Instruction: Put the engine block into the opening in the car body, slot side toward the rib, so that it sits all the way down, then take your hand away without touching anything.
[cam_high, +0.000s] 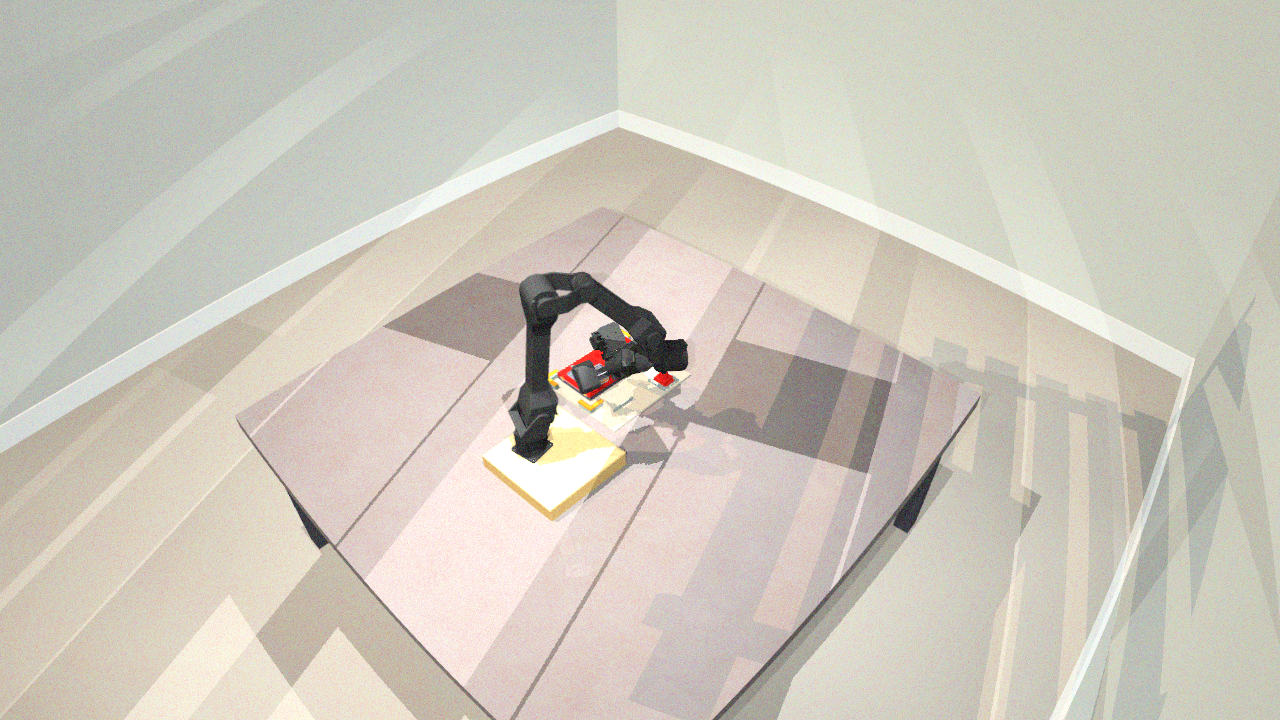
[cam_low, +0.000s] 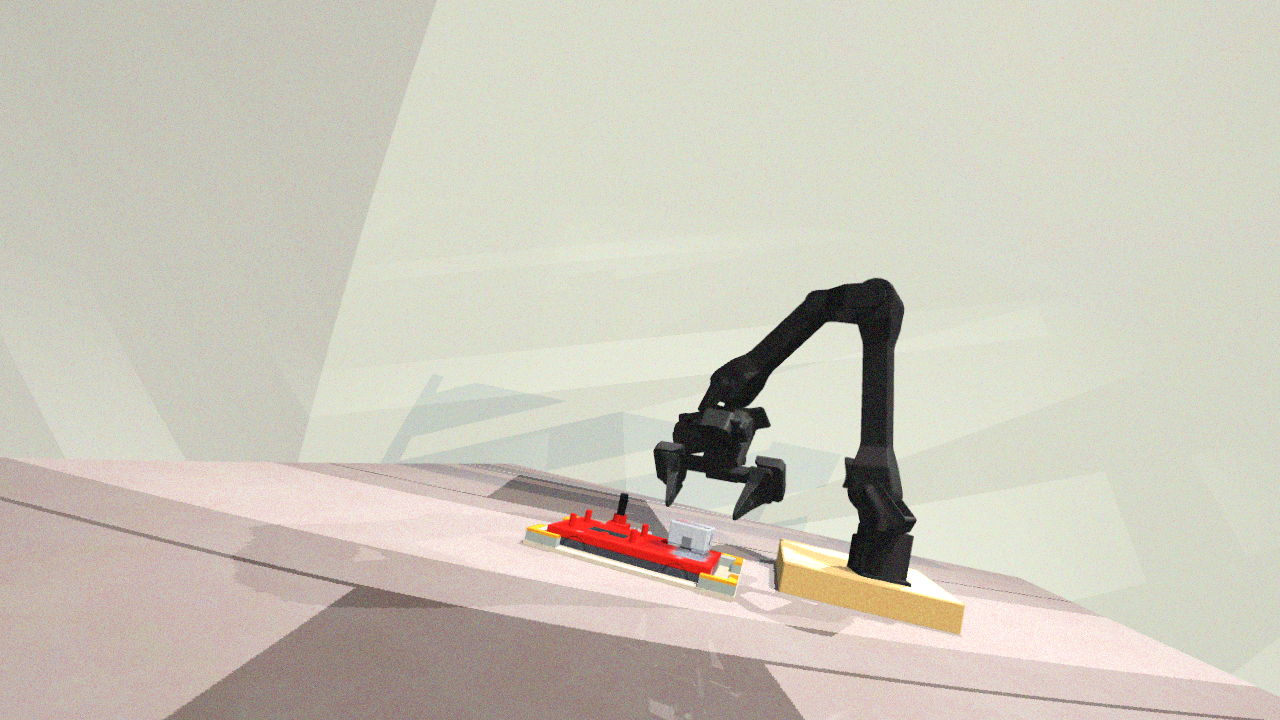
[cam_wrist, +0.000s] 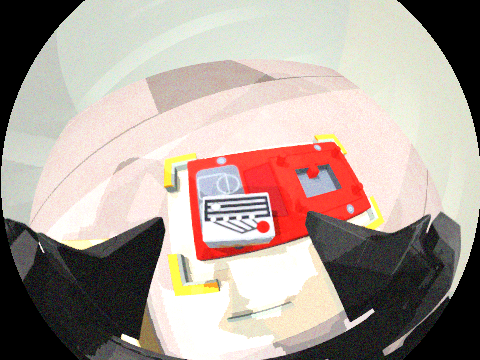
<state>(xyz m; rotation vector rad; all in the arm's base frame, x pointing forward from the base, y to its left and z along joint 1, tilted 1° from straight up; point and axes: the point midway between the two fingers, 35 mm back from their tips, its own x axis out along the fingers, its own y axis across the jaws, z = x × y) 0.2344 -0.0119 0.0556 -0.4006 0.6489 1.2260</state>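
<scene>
My gripper tip is now 30 mm above the grey engine block, 10 mm to the right of it and 10 mm short of it. From my gripper tip the other things lie so: black post (110 mm ahead, 100 mm to the right, 40 mm below).
</scene>
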